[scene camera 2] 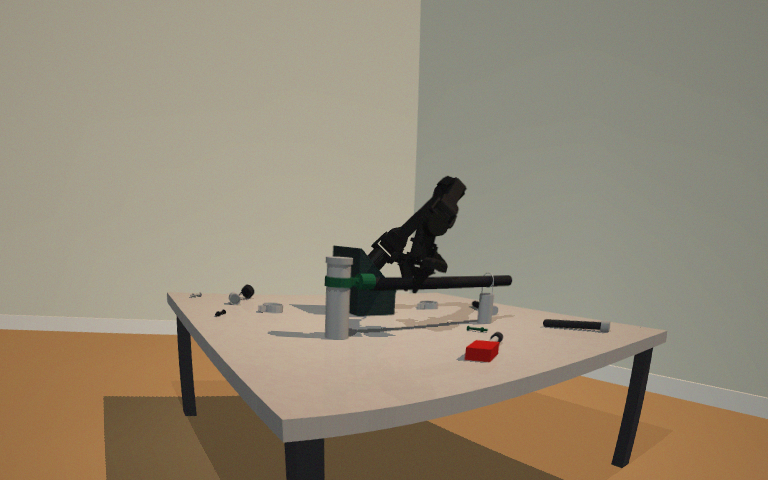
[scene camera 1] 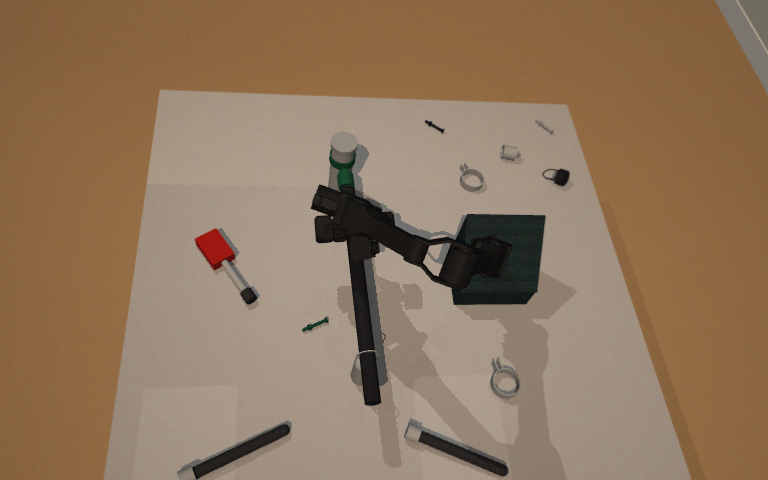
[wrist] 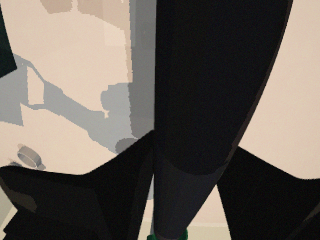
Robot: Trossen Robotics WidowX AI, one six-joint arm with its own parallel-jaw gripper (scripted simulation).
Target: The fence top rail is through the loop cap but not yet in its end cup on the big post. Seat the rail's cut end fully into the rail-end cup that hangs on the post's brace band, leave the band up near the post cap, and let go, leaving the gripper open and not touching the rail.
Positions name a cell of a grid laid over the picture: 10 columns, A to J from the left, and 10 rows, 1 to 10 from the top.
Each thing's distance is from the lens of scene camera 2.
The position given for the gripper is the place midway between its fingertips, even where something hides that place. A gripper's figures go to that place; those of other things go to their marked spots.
gripper (scene camera 2: F7): 1.42 m
black top rail (scene camera 2: F6): 1.47 m
